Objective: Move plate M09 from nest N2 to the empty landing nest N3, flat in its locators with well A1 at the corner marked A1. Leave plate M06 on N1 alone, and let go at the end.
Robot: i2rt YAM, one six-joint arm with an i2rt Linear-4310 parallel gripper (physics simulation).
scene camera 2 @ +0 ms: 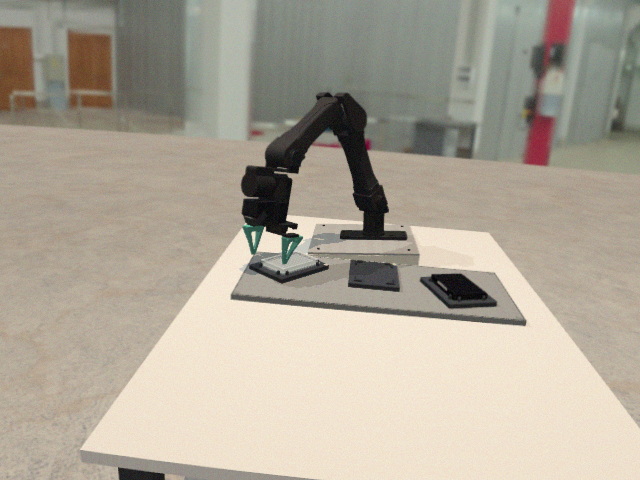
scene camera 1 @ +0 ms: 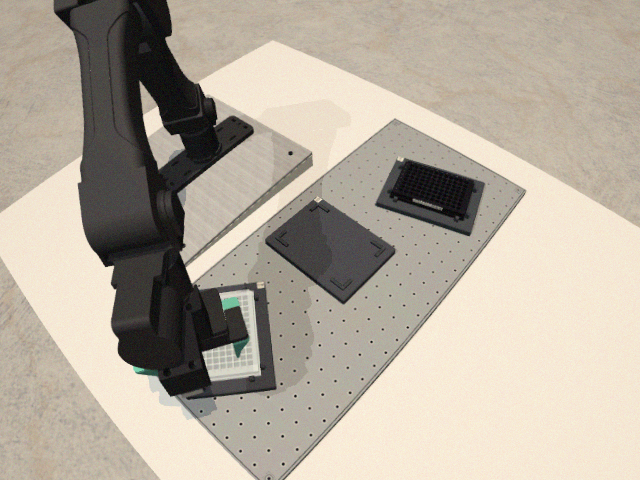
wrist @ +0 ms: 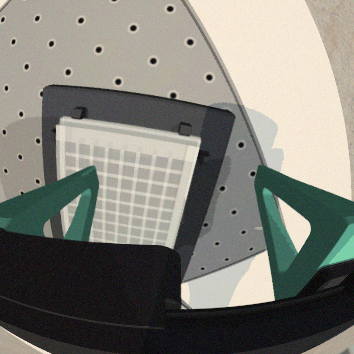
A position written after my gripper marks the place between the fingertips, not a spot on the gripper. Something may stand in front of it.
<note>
My gripper (scene camera 1: 202, 364) is open and touches a clear white well plate (scene camera 1: 222, 364). Further things: a black well plate (scene camera 1: 432, 189).
The clear white well plate is seen too in scene camera 2 (scene camera 2: 298, 261) and in the wrist view (wrist: 144, 173). The black well plate is seen too in scene camera 2 (scene camera 2: 457, 285). My gripper also shows in scene camera 2 (scene camera 2: 268, 259) and in the wrist view (wrist: 176, 173). The wrist view misses the black well plate: it is out of frame.
</note>
